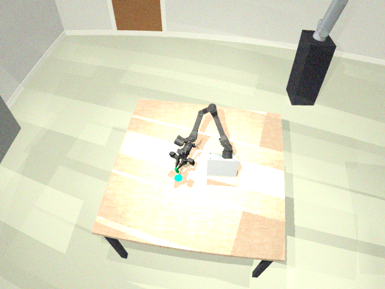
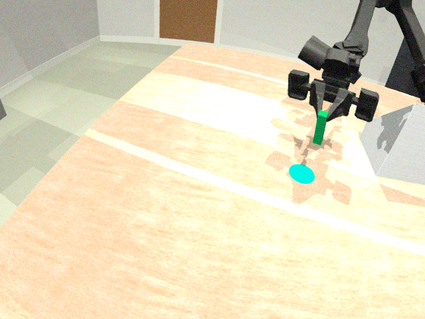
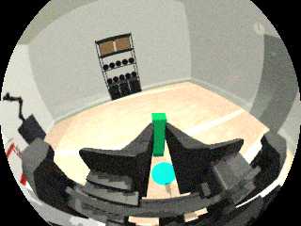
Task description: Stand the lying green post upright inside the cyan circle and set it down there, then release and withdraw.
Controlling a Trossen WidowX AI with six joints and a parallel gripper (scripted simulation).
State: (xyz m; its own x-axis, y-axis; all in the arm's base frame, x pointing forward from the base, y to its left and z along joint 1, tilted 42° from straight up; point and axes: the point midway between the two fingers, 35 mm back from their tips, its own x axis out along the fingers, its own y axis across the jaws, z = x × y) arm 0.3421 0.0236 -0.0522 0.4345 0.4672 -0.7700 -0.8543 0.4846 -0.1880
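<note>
My gripper tip is now 150 mm above the cyan circle, 20 mm to the left of it and 10 mm past it. From my gripper tip the other things lie so: green post (20 mm below).
</note>
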